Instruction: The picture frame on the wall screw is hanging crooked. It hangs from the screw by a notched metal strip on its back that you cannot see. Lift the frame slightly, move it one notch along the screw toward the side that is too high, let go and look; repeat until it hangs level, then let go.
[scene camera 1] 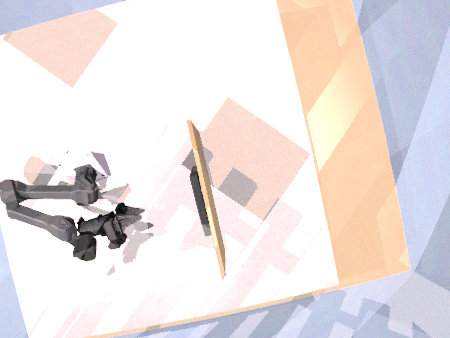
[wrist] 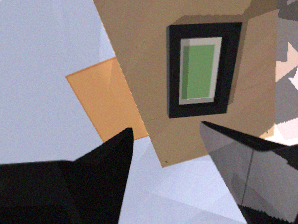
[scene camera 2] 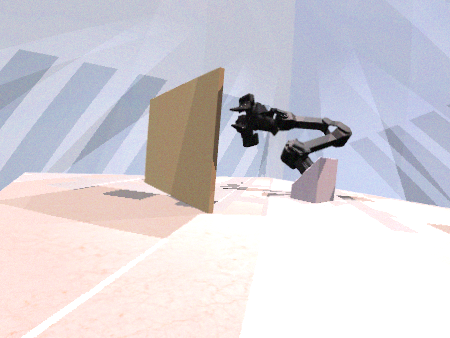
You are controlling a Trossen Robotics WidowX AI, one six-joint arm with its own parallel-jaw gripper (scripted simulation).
Scene:
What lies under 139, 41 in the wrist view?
A tan wall panel.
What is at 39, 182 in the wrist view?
My gripper.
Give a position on a tan wall panel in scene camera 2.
182, 142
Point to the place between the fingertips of my gripper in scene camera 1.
143, 213

